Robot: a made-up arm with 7 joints.
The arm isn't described. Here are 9 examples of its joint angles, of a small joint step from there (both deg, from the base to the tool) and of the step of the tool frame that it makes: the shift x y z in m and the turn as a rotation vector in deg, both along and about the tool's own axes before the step.
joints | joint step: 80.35 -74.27 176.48 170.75 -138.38 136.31 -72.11 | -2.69 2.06 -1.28 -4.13 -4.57 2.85 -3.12
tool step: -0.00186 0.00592 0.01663 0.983 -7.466 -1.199
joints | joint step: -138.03 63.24 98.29 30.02 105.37 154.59 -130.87 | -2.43 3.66 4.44 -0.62 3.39 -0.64 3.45
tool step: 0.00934 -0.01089 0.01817 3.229 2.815 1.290
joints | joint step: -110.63 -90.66 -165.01 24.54 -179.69 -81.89 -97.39 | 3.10 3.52 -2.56 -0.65 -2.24 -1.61 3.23
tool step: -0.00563 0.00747 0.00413 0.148 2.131 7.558
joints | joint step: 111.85 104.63 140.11 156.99 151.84 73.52 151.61 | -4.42 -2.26 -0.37 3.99 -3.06 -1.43 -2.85
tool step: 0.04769 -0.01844 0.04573 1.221 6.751 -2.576
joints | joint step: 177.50 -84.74 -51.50 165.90 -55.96 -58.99 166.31 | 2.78 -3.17 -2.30 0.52 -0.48 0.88 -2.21
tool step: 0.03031 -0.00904 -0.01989 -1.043 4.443 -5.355
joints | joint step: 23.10 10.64 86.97 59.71 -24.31 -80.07 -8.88 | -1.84 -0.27 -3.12 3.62 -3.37 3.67 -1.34
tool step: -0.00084 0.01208 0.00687 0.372 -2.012 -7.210
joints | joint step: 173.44 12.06 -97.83 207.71 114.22 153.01 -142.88 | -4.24 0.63 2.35 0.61 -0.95 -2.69 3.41
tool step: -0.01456 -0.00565 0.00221 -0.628 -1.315 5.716
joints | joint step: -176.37 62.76 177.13 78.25 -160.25 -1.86 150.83 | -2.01 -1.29 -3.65 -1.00 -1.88 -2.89 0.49
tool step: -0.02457 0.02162 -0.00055 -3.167 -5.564 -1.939
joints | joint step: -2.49 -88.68 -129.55 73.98 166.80 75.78 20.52 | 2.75 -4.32 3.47 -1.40 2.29 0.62 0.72
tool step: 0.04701 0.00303 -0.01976 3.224 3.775 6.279
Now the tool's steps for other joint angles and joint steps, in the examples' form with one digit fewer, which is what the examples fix.
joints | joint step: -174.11 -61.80 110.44 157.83 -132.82 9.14 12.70 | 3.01 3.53 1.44 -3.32 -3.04 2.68 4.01
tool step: -0.0347 0.0097 0.0048 -0.44 -3.65 4.53
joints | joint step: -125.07 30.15 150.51 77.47 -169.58 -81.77 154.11 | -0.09 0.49 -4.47 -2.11 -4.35 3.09 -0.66
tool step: -0.0075 0.0226 0.0064 -4.32 0.17 3.32
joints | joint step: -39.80 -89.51 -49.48 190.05 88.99 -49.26 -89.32 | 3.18 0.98 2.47 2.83 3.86 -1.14 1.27
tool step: -0.0353 0.0198 0.0003 -3.11 -4.67 5.05
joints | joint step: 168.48 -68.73 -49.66 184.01 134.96 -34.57 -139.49 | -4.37 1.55 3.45 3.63 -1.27 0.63 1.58
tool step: 0.0389 -0.0354 -0.0164 4.22 5.83 3.15
